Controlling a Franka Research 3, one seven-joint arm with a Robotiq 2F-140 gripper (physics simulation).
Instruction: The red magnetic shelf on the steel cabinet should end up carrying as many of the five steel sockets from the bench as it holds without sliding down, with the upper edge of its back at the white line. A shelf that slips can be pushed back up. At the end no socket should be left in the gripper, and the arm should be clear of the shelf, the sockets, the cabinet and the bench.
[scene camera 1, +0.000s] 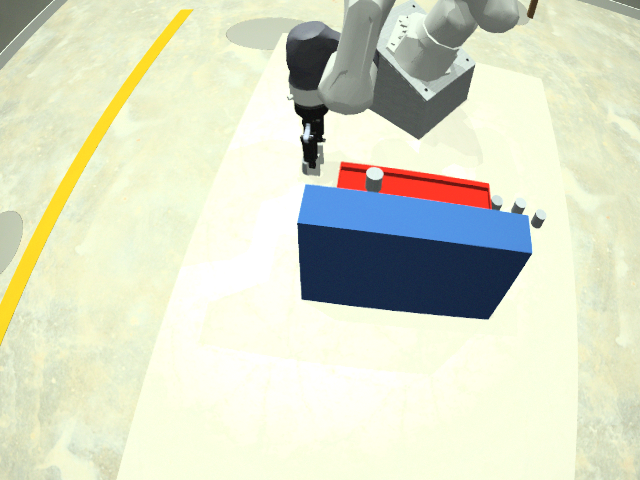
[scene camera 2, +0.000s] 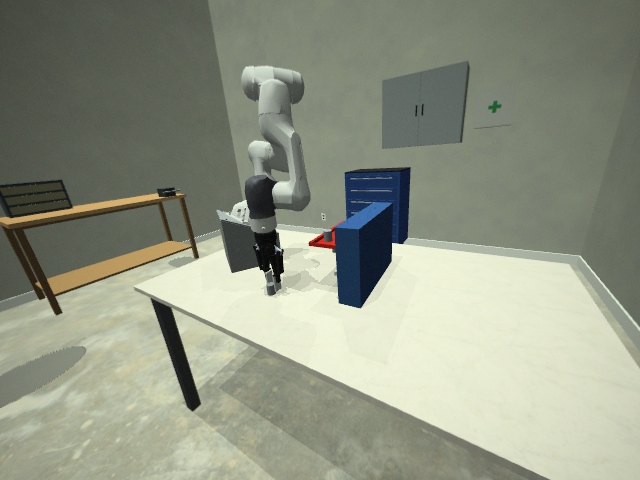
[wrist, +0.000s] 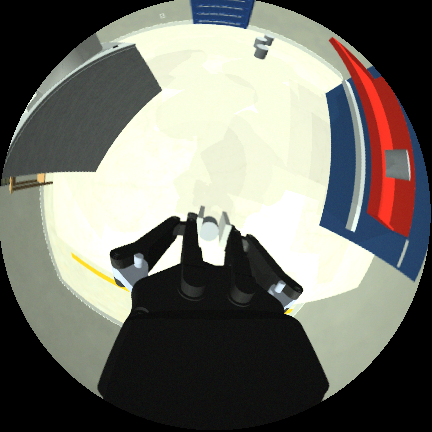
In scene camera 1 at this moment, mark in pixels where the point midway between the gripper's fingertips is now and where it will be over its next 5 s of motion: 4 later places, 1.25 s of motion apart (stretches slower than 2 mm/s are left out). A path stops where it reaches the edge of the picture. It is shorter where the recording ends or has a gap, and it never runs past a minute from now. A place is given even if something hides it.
The gripper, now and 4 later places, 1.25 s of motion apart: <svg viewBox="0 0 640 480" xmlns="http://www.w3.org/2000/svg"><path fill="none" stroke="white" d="M315 168L312 88L407 156L410 185L418 150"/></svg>
